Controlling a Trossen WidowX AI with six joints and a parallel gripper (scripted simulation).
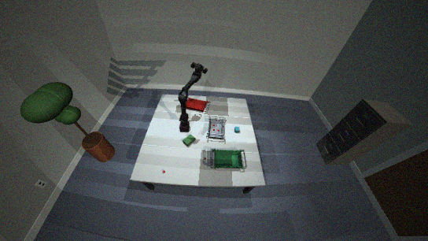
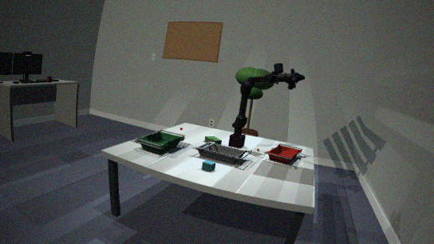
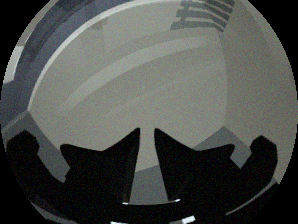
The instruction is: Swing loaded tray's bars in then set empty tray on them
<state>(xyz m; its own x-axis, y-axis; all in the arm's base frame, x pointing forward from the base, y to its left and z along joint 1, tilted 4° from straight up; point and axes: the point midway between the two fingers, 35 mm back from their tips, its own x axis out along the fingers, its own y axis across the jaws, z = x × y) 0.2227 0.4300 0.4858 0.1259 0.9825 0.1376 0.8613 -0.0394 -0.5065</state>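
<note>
My gripper tip is now 5 cm past the red tray, 6 cm to the left of it and 57 cm above it. The rest, counted from my gripper tip: teal block: 41 cm ahead, 52 cm to the right, 59 cm below; then green block: 16 cm behind, 61 cm to the right, 59 cm below.
</note>
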